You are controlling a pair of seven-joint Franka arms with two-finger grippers.
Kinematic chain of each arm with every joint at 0, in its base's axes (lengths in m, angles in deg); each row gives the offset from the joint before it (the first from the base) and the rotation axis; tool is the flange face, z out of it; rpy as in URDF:
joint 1: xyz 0 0 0.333 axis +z
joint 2: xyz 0 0 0 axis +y
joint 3: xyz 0 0 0.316 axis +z
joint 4: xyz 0.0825 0 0 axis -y
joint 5: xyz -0.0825 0 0.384 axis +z
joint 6: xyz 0 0 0 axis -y
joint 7: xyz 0.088 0 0 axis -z
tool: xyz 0 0 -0.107 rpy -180 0 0
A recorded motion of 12 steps. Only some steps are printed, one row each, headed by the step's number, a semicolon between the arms.
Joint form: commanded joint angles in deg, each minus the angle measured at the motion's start. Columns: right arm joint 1, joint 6, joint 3, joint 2, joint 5, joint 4, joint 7; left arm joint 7, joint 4, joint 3, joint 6, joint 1, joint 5, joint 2.
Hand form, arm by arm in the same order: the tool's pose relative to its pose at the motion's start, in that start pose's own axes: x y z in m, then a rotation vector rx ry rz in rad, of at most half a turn. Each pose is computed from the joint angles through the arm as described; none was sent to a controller.
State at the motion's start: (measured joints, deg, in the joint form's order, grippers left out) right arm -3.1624 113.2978 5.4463 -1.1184 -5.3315 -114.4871 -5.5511; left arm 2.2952 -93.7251 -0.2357 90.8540 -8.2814 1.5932 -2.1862
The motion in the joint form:
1: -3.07 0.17 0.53 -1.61 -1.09 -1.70 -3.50; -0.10 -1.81 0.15 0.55 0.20 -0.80 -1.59
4: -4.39 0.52 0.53 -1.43 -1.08 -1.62 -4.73; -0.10 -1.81 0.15 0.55 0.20 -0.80 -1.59
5: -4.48 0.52 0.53 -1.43 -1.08 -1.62 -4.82; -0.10 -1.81 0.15 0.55 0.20 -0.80 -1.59
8: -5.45 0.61 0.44 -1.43 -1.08 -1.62 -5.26; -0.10 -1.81 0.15 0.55 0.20 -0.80 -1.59
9: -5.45 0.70 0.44 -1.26 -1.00 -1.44 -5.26; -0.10 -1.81 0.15 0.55 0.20 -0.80 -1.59
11: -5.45 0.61 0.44 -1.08 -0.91 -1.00 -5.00; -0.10 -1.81 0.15 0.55 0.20 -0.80 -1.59
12: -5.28 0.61 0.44 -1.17 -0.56 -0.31 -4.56; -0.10 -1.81 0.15 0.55 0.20 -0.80 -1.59
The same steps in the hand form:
1: -0.0129 0.0233 0.0006 -0.0198 -0.0058 -0.0246; -0.0081 -0.0015 -0.0007 -0.0138 0.0062 -0.0080
4: -0.0141 0.0356 0.0022 -0.0195 -0.0038 -0.0233; -0.0081 -0.0015 -0.0007 -0.0138 0.0062 -0.0080
5: -0.0142 0.0364 0.0022 -0.0195 -0.0039 -0.0233; -0.0081 -0.0015 -0.0007 -0.0138 0.0062 -0.0080
8: -0.0163 0.0462 0.0030 -0.0194 -0.0042 -0.0126; -0.0081 -0.0015 -0.0007 -0.0138 0.0062 -0.0080
9: -0.0152 0.0464 0.0030 -0.0182 -0.0022 -0.0120; -0.0081 -0.0015 -0.0007 -0.0138 0.0062 -0.0080
11: -0.0136 0.0469 0.0012 -0.0172 0.0011 -0.0064; -0.0081 -0.0015 -0.0007 -0.0138 0.0062 -0.0080
12: -0.0113 0.0459 -0.0055 -0.0148 0.0156 0.0020; -0.0081 -0.0015 -0.0007 -0.0138 0.0062 -0.0080

